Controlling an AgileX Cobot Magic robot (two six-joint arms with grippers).
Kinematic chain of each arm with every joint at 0, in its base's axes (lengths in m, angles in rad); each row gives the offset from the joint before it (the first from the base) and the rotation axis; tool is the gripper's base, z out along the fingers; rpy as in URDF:
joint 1: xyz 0 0 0.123 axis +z
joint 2: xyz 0 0 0 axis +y
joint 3: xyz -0.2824 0 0.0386 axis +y
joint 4: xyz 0.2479 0 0.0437 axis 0.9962 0 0.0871
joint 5: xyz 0 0 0 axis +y
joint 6: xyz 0.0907 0 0.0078 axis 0.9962 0 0.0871
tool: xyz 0 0 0 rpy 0 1.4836 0
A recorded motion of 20 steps. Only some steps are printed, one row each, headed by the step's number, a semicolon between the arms.
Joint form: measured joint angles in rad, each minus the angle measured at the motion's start. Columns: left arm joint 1, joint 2, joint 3, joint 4, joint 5, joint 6; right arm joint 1, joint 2, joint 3, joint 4, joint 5, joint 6.
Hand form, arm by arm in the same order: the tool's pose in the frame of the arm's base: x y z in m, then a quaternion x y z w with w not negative. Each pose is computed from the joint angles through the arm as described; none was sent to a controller.
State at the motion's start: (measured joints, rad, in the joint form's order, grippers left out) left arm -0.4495 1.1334 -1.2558 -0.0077 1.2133 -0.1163; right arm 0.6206 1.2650 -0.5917 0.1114 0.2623 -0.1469
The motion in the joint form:
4: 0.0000 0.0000 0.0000 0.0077 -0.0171 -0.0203; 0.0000 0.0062 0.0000 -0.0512 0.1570 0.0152
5: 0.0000 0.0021 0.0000 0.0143 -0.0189 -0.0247; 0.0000 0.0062 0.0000 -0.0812 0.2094 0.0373
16: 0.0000 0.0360 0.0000 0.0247 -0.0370 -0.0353; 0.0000 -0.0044 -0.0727 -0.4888 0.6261 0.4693
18: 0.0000 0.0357 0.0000 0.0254 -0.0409 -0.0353; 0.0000 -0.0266 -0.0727 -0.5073 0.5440 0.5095
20: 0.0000 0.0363 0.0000 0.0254 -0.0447 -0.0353; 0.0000 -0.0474 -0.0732 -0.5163 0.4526 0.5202
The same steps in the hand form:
4: 0.1857 -0.0896 0.3928 0.14921 0.94595 -0.08319 0.27568; 0.1793 0.1310 0.2052 -0.33149 0.90203 0.08555 0.26296
5: 0.1866 -0.0894 0.3925 0.14741 0.94627 -0.08060 0.27632; 0.1766 0.1277 0.2028 -0.33505 0.90819 0.07304 0.24000
16: 0.1963 -0.0931 0.3862 0.14337 0.94913 -0.07489 0.27017; 0.1764 0.0941 0.2153 -0.24944 0.95207 -0.09970 0.14630
18: 0.1965 -0.0932 0.3864 0.14334 0.94853 -0.07516 0.27220; 0.1803 0.0977 0.2215 -0.23913 0.94815 -0.07648 0.19488
20: 0.1969 -0.0934 0.3865 0.14329 0.94808 -0.07562 0.27366; 0.1839 0.1025 0.2285 -0.24097 0.93842 -0.04897 0.24270

